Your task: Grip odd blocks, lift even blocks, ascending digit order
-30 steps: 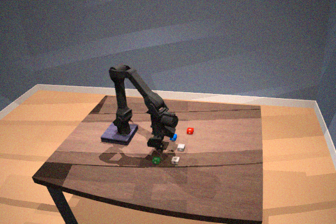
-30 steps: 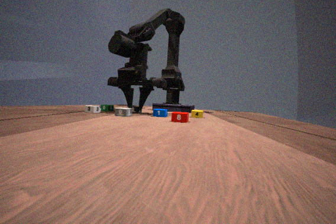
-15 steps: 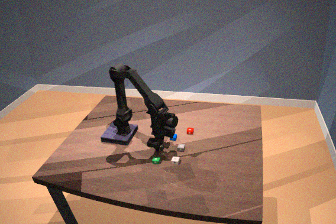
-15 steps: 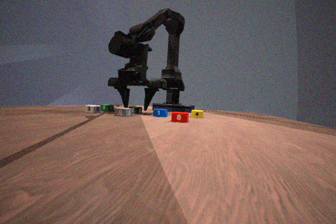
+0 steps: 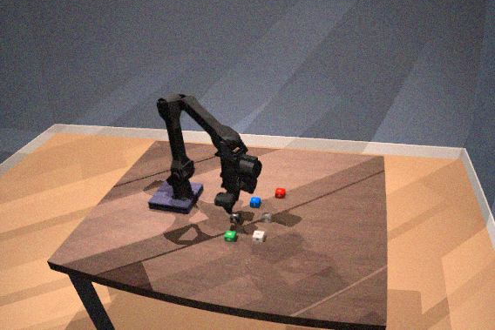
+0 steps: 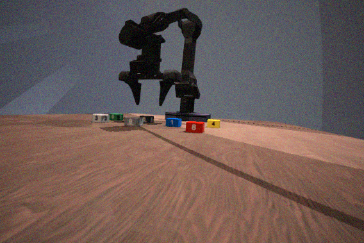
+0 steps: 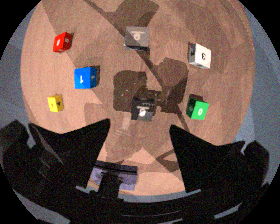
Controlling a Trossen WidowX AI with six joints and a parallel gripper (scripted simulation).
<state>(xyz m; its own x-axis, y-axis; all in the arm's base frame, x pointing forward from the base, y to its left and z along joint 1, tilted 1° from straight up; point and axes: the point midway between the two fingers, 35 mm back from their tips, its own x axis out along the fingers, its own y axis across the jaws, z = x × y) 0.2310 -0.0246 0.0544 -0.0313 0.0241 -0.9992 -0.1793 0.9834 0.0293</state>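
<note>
My gripper tip is 40 mm above the dark block and 10 mm short of it. From my gripper tip the other things lie so: grey block (110 mm ahead, 40 mm to the left, 40 mm below); then green block (100 mm to the right, 40 mm below, 40 mm ahead); then blue block marked 1 (100 mm to the left, 40 mm below, 30 mm ahead).
</note>
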